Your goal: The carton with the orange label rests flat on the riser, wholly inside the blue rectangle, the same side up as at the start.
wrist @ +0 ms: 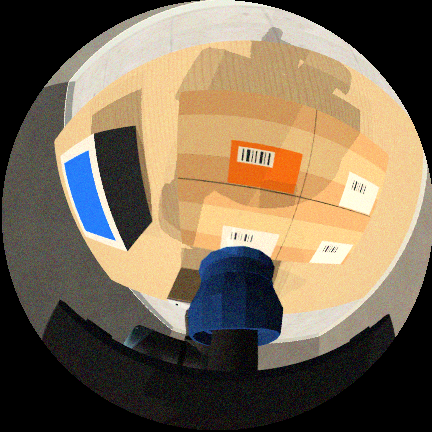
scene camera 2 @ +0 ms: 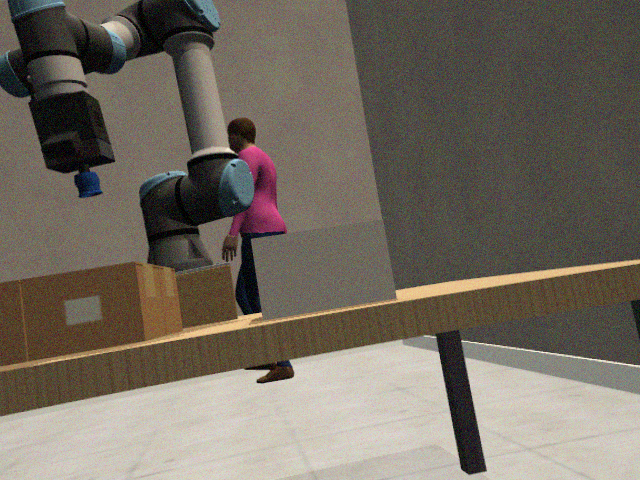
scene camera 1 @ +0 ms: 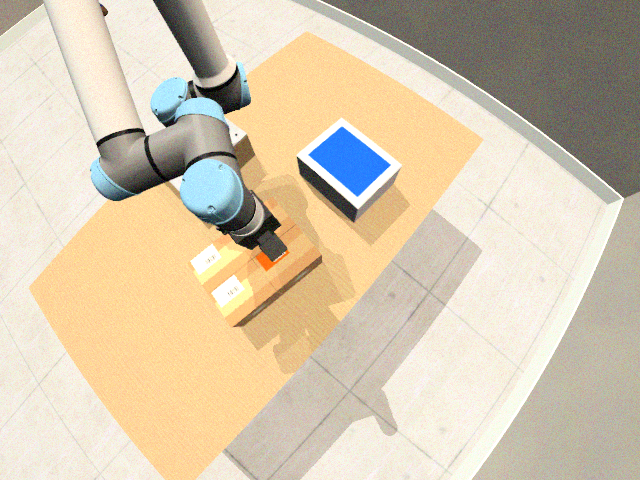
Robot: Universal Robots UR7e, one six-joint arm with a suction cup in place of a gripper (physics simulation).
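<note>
Suction cup [wrist: 235,292]: mine, holding nothing. On the table rests a riser [scene camera 2: 315,270], visible also in scene camera 1 [scene camera 1: 350,170] and in the wrist view [wrist: 102,174].
</note>
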